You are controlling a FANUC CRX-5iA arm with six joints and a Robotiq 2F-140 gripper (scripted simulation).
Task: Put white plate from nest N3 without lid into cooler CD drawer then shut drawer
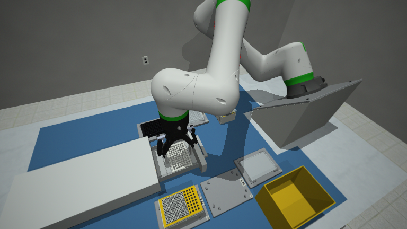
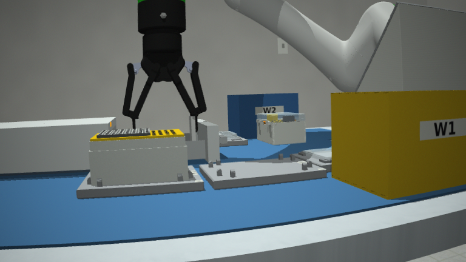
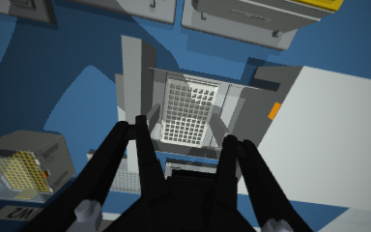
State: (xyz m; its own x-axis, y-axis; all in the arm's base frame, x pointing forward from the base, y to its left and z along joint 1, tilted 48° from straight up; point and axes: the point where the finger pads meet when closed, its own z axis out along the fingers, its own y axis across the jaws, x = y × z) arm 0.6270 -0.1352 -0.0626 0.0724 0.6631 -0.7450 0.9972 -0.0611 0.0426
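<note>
The white plate lies 2 cm below my hand. Also, from my hand: yellow tip box: 18 cm to the left, 6 cm ahead, 2 cm above; black plate: 19 cm to the right, 4 cm ahead, 2 cm below; drawer: 4 cm ahead, 2 cm below.
</note>
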